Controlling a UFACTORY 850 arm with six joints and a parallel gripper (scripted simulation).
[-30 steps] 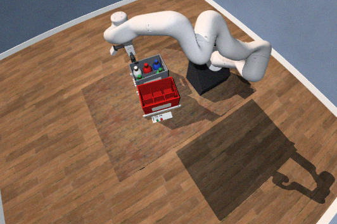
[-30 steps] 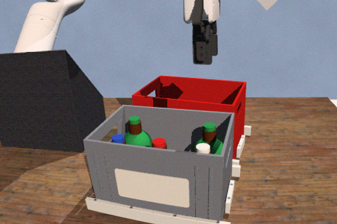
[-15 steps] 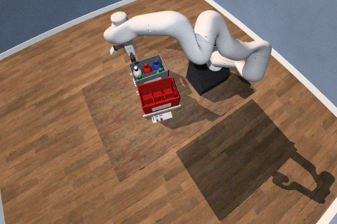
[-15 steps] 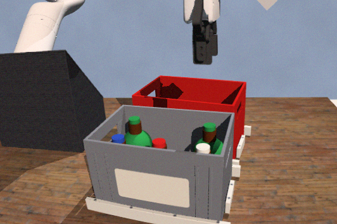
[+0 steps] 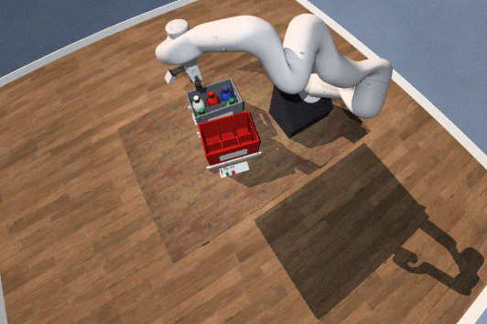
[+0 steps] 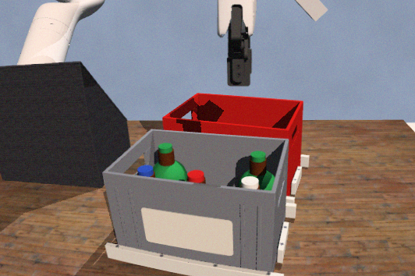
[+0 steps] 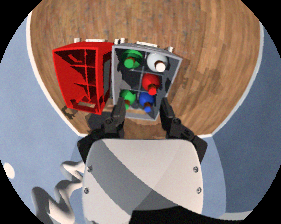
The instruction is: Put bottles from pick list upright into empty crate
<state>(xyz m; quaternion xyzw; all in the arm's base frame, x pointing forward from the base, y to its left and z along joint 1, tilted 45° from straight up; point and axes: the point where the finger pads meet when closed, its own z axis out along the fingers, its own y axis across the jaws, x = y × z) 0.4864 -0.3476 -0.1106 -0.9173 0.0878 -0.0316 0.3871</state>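
The blue-capped bottle is 160 mm behind my hand and 240 mm below it. Also, from my hand: red-capped bottle (80 mm behind, 20 mm to the right, 240 mm below); then white-capped bottle (10 mm ahead, 50 mm to the right, 240 mm below); then green-capped bottle (30 mm ahead, 40 mm to the left, 240 mm below).
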